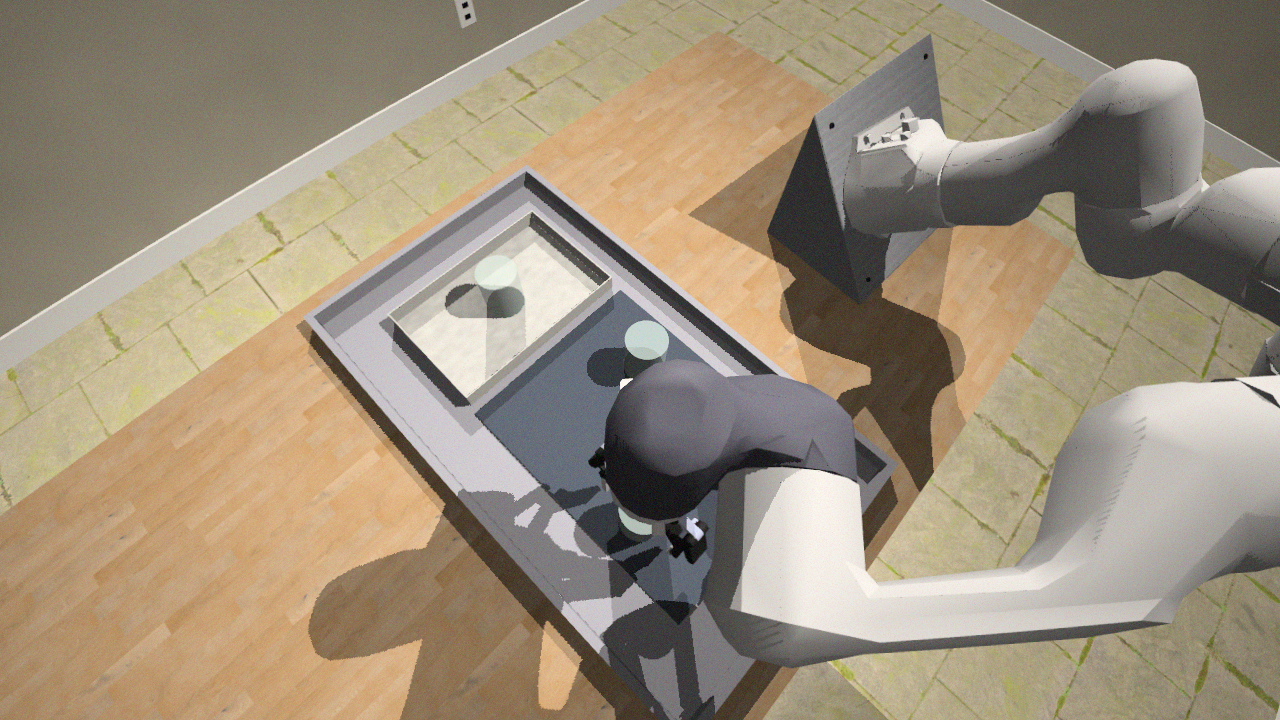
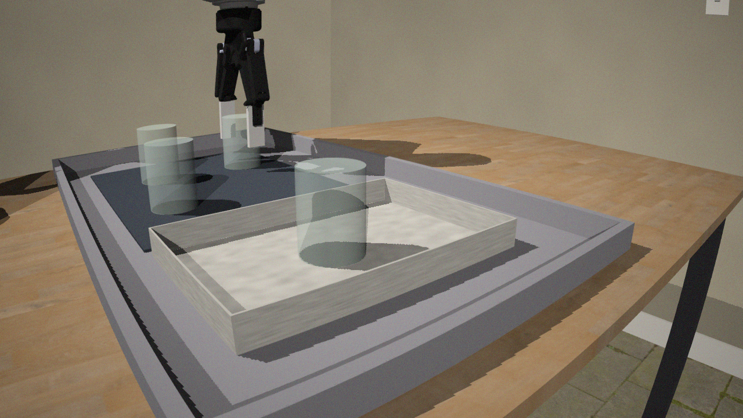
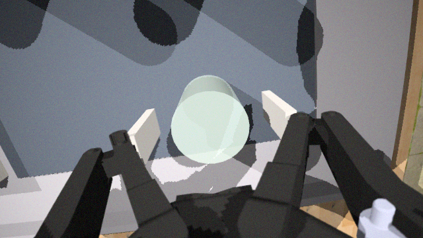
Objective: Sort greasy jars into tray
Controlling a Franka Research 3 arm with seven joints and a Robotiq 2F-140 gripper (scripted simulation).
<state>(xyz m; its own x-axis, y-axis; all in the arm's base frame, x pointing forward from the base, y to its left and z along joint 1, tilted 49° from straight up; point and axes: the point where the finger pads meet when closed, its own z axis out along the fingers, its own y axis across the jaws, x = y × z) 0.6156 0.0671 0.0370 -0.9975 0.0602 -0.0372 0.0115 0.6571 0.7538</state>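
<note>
Right now my hand is 90 mm past the dark drying mat, 80 mm to the left of it and 60 mm above it. Round my hand: tray 100 mm behind, 400 mm to the right, 60 mm below; steel table top 80 mm behind, 180 mm to the right, 60 mm below.
</note>
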